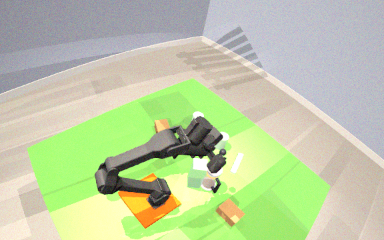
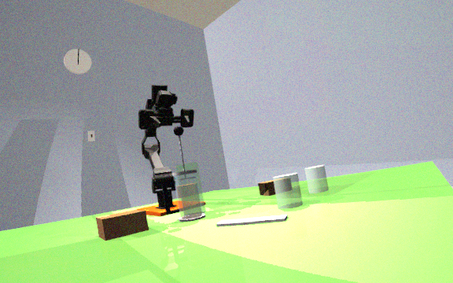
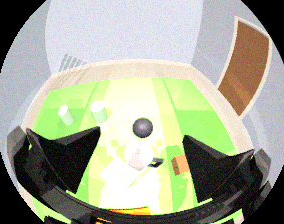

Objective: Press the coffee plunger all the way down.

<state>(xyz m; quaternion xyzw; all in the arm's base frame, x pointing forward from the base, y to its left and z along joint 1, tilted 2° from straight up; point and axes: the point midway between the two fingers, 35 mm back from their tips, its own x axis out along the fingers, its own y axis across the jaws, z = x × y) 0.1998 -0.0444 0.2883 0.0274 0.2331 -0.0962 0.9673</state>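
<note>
Right now my gripper tip is 15 cm above the coffee press, 2 cm to the left of it and 2 cm short of it. Round my gripper tip: flat strip: 28 cm below, 25 cm ahead.
</note>
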